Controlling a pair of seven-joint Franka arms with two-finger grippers.
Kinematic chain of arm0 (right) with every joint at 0, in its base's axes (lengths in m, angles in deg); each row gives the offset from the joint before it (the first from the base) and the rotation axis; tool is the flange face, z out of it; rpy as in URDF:
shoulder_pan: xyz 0 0 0.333 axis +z
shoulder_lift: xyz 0 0 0 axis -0.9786 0.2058 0
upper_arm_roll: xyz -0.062 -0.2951 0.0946 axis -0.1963 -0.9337 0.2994
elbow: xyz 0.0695 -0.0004 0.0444 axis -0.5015 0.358 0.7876
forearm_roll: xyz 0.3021 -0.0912 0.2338 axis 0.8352 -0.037 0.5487
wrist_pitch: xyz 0 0 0 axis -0.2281 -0.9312 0.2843
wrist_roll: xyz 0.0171 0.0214 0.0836 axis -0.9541 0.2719 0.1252
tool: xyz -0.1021 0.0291 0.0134 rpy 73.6 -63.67 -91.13
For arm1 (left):
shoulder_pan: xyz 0 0 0.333 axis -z
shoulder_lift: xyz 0 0 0 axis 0.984 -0.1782 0
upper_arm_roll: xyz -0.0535 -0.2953 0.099 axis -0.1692 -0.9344 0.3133
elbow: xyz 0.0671 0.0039 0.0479 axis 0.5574 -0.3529 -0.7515
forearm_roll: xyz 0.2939 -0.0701 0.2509 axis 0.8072 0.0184 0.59
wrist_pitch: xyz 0 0 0 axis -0.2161 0.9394 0.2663
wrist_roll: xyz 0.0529 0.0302 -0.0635 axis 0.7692 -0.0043 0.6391
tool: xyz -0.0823 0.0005 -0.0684 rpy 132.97 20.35 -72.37
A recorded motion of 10 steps. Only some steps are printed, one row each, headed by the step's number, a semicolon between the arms.
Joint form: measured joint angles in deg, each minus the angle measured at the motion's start. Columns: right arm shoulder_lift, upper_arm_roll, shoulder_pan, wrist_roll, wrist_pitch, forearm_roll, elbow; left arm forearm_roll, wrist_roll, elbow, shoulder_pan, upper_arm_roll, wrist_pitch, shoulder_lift.
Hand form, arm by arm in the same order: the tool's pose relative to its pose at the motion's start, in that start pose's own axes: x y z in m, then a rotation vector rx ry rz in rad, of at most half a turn. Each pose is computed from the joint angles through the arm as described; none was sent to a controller.
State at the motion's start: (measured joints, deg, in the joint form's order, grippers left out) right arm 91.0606 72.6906 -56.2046 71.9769 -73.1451 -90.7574 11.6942; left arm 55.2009 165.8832 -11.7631 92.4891 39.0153 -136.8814 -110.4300
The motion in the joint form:
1: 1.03 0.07 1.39 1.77 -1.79 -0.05 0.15; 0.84 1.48 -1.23 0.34 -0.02 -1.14 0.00
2: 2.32 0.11 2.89 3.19 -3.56 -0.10 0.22; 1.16 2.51 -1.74 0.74 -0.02 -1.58 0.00
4: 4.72 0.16 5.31 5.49 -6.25 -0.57 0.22; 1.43 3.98 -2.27 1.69 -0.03 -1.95 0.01
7: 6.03 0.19 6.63 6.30 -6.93 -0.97 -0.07; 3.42 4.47 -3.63 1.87 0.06 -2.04 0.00
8: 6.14 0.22 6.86 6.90 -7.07 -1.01 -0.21; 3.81 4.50 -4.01 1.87 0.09 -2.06 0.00
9: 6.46 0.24 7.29 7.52 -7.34 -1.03 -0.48; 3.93 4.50 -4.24 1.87 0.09 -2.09 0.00
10: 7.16 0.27 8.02 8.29 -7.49 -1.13 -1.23; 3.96 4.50 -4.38 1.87 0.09 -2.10 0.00
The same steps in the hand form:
1: -0.0038 -0.0152 0.0106 0.0085 0.0061 0.0063; -0.0060 -0.0045 0.0069 0.0026 0.0065 -0.0067
2: -0.0081 -0.0311 0.0236 0.0163 0.0082 0.0057; -0.0114 -0.0061 0.0100 0.0044 0.0086 -0.0127
4: -0.0160 -0.0560 0.0476 0.0222 0.0081 0.0023; -0.0231 -0.0070 0.0137 0.0080 0.0093 -0.0173
7: -0.0212 -0.0690 0.0597 0.0186 0.0021 -0.0087; -0.0266 -0.0152 0.0229 0.0318 0.0268 0.0058
8: -0.0221 -0.0718 0.0598 0.0203 0.0042 -0.0028; -0.0269 -0.0177 0.0254 0.0383 0.0300 0.0109
9: -0.0234 -0.0766 0.0611 0.0235 0.0060 0.0007; -0.0273 -0.0191 0.0268 0.0418 0.0305 0.0129
10: -0.0251 -0.0850 0.0632 0.0268 0.0070 0.0016; -0.0275 -0.0200 0.0277 0.0441 0.0304 0.0136

